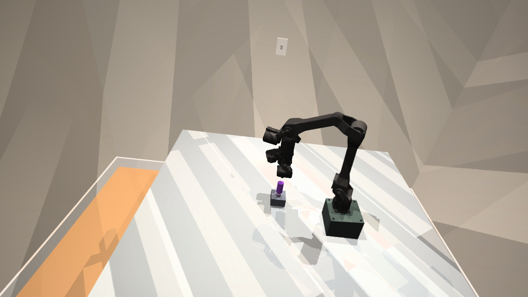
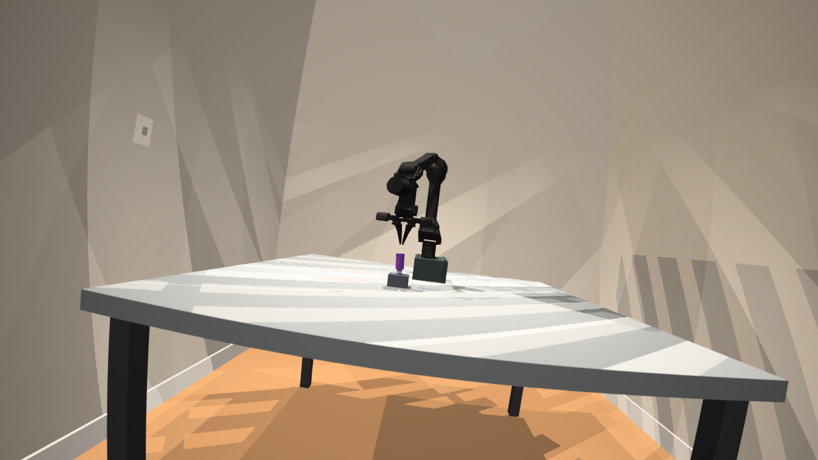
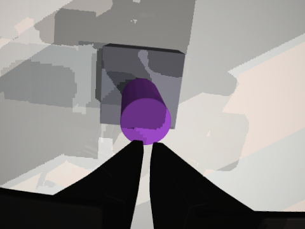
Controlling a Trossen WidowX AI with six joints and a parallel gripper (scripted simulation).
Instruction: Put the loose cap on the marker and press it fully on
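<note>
Right now the purple cap is 6 cm below my gripper tip. From my gripper tip the other things lie so: holder block 12 cm below.
</note>
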